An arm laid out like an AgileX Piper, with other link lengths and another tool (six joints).
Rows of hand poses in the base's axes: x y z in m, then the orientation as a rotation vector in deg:
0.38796 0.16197 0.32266 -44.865 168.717 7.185
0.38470 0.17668 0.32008 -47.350 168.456 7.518
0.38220 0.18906 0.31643 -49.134 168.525 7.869
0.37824 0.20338 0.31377 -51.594 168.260 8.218
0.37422 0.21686 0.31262 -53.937 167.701 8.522
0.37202 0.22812 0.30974 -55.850 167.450 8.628
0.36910 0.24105 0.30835 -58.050 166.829 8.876
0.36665 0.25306 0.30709 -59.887 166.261 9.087
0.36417 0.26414 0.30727 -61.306 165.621 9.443
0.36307 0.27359 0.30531 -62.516 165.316 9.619
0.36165 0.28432 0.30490 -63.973 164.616 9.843
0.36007 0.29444 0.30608 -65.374 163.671 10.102
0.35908 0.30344 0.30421 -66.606 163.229 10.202
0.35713 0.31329 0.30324 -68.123 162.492 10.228
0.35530 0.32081 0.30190 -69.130 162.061 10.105
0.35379 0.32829 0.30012 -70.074 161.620 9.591
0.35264 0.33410 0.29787 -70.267 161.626 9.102
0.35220 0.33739 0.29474 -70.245 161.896 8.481
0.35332 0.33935 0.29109 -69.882 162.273 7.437
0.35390 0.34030 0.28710 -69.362 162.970 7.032
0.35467 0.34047 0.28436 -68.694 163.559 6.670
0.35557 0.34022 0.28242 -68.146 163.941 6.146
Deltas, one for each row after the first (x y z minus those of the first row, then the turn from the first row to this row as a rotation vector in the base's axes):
-0.00326 0.01471 -0.00258 0.038 0.372 1.637
-0.00576 0.02709 -0.00623 0.061 0.921 2.776
-0.00972 0.04141 -0.00889 0.096 1.343 4.386
-0.01374 0.05489 -0.01004 0.185 1.487 5.960
-0.01594 0.06615 -0.01292 0.110 1.785 7.206
-0.01886 0.07908 -0.01431 0.182 1.876 8.695
-0.02131 0.09109 -0.01557 0.252 1.928 9.946
-0.02379 0.10217 -0.01539 0.474 1.841 10.955
-0.02489 0.11162 -0.01735 0.519 1.968 11.768
-0.02631 0.12235 -0.01776 0.665 1.834 12.810
-0.02789 0.13247 -0.01658 0.901 1.483 13.869
-0.02888 0.14147 -0.01845 0.924 1.508 14.721
-0.03083 0.15132 -0.01942 0.941 1.356 15.807
-0.03266 0.15884 -0.02076 0.848 1.285 16.513
-0.03417 0.16632 -0.02254 0.524 1.104 17.172
-0.03532 0.17213 -0.02479 0.197 1.070 17.276
-0.03576 0.17542 -0.02792 -0.252 1.171 17.187
-0.03464 0.17738 -0.03157 -0.945 1.164 16.854
-0.03406 0.17833 -0.03556 -1.305 1.527 16.377
-0.03329 0.17850 -0.03830 -1.593 1.755 15.835
-0.03239 0.17825 -0.04024 -1.943 1.809 15.406

